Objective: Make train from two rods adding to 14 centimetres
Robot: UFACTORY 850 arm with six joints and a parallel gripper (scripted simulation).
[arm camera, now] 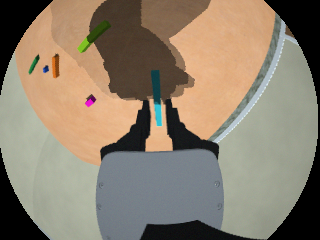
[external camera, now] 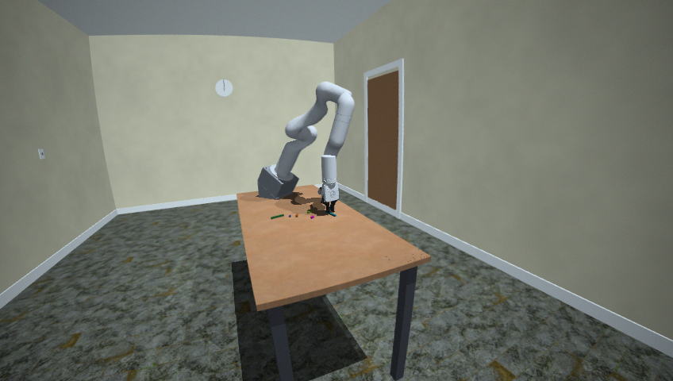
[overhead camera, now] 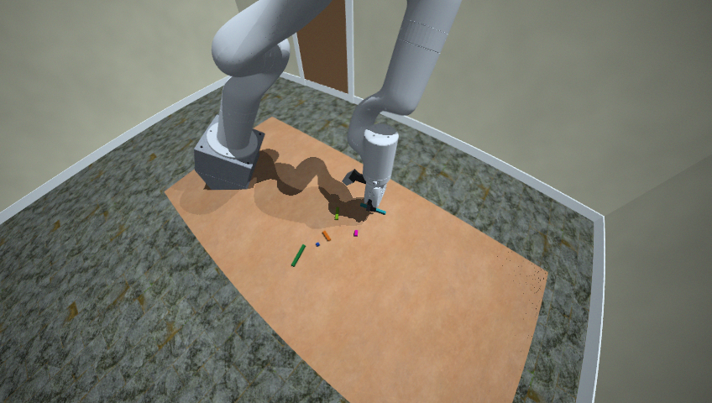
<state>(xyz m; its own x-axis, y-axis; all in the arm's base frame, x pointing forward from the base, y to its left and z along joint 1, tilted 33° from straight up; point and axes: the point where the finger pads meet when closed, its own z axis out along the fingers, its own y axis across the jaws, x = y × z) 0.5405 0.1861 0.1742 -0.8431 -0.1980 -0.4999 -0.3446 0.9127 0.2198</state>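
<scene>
My gripper is now 3 cm above the turquoise rod. The rest, counted from my hand: magenta rod: 3 cm ahead, 11 cm to the right, 3 cm below; orange rod: 4 cm behind, 19 cm to the right, 3 cm below; lime rod: 8 cm behind, 11 cm to the right, 3 cm below.
</scene>
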